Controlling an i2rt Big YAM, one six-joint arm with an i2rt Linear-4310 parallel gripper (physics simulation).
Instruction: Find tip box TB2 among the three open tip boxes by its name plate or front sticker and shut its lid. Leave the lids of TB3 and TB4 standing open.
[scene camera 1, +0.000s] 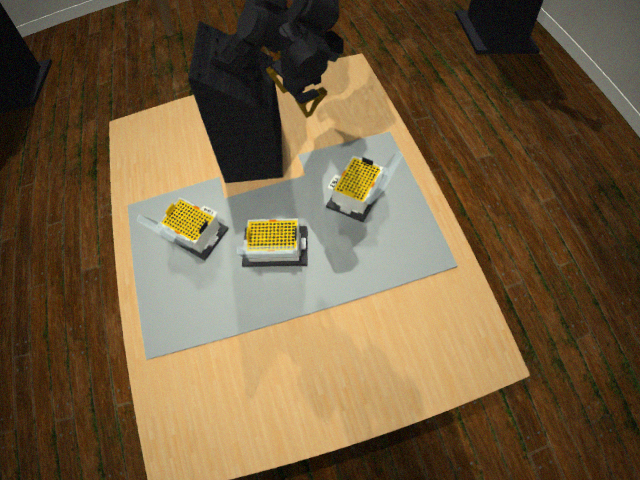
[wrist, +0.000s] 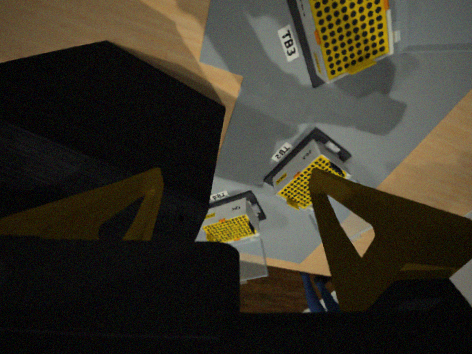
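My open, empty gripper hangs high beside the arm's pedestal, away from the boxes. Three tip boxes with yellow racks stand with clear lids open. The middle box has a blurred name plate that seems to read TB2; its lid stands along the front side, partly behind a finger in the wrist view. TB3 is the right box, its plate readable; its lid leans outward. The left box, apparently TB4, has its lid open; its plate is blurred.
The black pedestal stands at the table's back, between the left and right boxes. The boxes stand on a grey mat on the wooden table. Blue objects show beyond the table edge.
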